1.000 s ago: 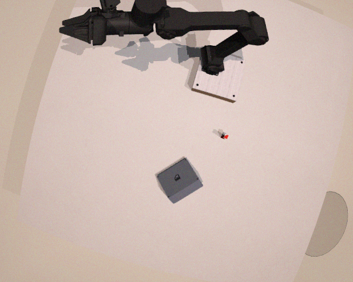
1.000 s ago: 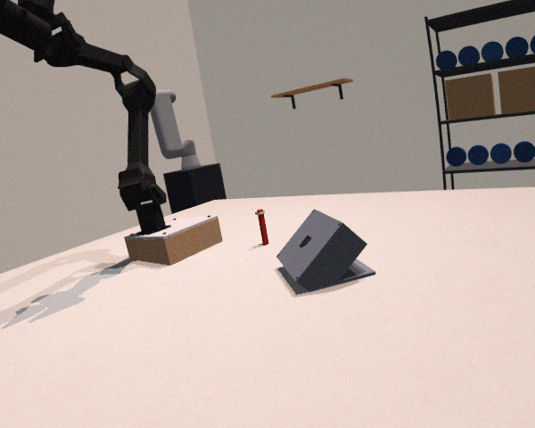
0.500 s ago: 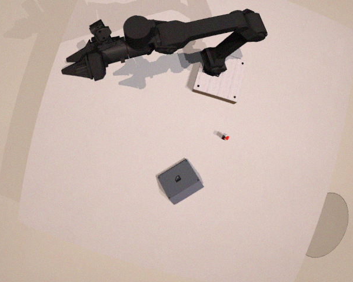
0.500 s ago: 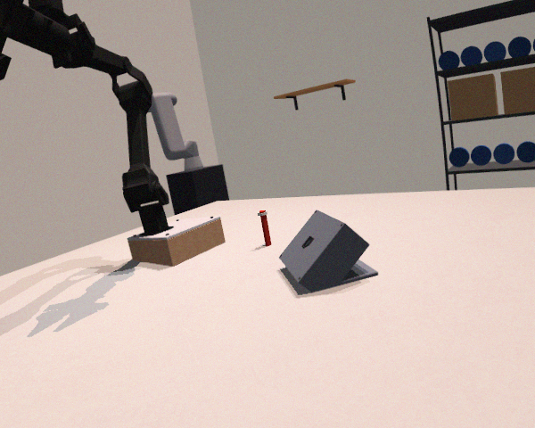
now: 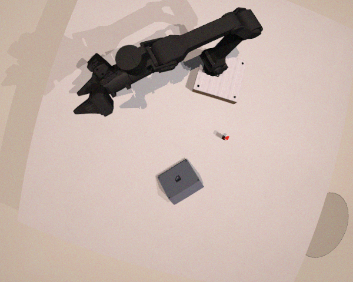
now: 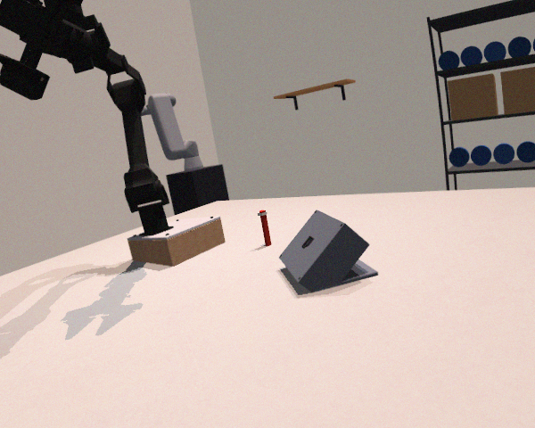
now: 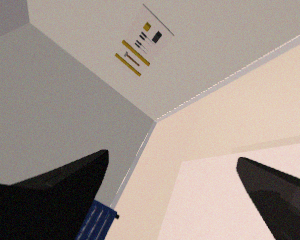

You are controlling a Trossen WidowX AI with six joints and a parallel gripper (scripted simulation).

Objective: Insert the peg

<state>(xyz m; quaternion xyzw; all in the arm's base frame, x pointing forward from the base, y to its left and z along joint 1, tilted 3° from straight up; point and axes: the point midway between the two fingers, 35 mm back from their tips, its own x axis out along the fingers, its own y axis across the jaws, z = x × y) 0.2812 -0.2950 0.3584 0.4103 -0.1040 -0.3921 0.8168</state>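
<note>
The red peg lies 50 mm behind my gripper tip, 440 mm to the left of it and 370 mm below it. Round my gripper tip: sloped grey panel 160 mm ahead, 330 mm to the left, 390 mm below.
</note>
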